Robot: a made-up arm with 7 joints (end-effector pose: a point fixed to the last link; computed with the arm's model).
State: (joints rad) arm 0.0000 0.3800 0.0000 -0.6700 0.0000 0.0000 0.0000
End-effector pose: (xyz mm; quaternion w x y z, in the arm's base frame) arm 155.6 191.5 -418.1 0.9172 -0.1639 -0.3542 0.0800
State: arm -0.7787 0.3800 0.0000 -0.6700 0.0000 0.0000 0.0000
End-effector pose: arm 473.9 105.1 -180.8 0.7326 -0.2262 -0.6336 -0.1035
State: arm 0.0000 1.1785 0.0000 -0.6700 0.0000 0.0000 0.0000
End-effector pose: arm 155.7 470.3 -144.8 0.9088 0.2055 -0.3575 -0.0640
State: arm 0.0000 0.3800 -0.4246 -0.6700 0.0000 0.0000 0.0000
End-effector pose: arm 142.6 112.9 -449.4 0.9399 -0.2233 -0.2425 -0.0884
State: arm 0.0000 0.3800 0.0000 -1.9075 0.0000 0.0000 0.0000
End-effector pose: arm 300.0 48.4 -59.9 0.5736 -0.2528 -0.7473 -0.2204
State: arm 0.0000 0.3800 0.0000 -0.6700 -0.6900 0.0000 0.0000
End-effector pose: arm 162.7 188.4 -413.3 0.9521 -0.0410 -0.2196 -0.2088
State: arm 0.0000 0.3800 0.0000 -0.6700 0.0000 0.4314 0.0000
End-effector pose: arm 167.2 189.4 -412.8 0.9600 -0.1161 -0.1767 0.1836
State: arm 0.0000 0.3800 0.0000 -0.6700 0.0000 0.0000 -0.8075
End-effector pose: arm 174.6 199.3 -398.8 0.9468 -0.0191 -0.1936 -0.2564
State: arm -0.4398 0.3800 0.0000 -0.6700 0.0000 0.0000 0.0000
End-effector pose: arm 360.4 153.1 -312.6 0.8285 -0.2028 -0.5215 -0.0239
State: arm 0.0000 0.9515 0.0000 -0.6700 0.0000 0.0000 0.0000
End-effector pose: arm 155.7 414.8 -244.1 0.9262 0.1013 -0.3624 -0.0231
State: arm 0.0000 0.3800 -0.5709 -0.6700 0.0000 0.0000 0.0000
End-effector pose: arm 130.0 88.0 -459.4 0.9380 -0.2416 -0.2012 -0.1460
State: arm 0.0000 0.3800 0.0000 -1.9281 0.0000 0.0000 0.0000
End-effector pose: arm 298.1 45.8 -53.3 0.5656 -0.2536 -0.7518 -0.2250
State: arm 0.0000 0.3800 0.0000 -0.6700 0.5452 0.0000 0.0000
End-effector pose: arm 150.7 189.7 -423.0 0.8125 -0.2481 -0.4317 0.3032
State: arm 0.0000 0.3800 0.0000 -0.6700 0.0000 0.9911 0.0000
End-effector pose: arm 183.8 189.6 -413.4 0.9492 -0.0464 0.0645 0.3045
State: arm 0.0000 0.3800 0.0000 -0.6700 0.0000 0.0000 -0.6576
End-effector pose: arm 170.5 199.5 -402.2 0.9530 -0.0470 -0.2266 -0.1955
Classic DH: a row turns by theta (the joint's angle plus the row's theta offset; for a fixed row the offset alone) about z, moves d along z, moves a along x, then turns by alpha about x. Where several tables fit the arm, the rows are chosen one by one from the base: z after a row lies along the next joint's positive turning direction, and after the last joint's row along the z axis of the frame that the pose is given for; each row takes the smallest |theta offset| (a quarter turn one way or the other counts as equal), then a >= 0, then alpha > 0; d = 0 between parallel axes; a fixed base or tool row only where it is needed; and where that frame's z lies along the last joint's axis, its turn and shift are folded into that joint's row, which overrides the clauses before.
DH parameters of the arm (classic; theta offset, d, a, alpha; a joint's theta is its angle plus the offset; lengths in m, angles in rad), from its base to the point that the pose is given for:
base (fixed): 0 0.0593 0.007 -1.2217
joint 1: 1.5708 0.0031 0.012 1.5708
joint 2: 1.2217 -0.054 -0.014 -1.5708
joint 3: -1.5708 -0.208 0.004 -1.5708
joint 4: 0 -0.001 -0.024 1.5708
joint 5: 0 -0.384 -0.003 -1.5708
joint 6: 0 -0.008 0.029 1.5708
joint 7: 0.3649 -0.0194 -0.0196 -0.5453
tool (fixed): 0.1544 0.0578 0 0

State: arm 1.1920 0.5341 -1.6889 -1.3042 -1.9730 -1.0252 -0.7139
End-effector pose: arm -365.8 -258.0 -89.7 0.2458 0.6043 0.3783 0.6567
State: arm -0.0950 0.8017 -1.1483 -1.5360 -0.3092 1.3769 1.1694
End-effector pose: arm 113.5 -92.4 -371.0 0.9520 0.0554 -0.2868 0.0918
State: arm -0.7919 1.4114 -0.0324 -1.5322 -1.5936 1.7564 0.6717
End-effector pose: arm 370.7 152.8 226.5 0.0384 0.6699 -0.7005 0.2431
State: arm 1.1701 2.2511 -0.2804 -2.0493 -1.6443 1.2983 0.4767
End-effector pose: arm 4.2 200.7 -182.0 0.3661 0.4043 -0.1658 -0.8216
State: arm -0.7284 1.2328 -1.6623 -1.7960 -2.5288 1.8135 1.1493
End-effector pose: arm 238.2 22.2 -345.0 0.0071 0.1347 -0.8155 -0.5627
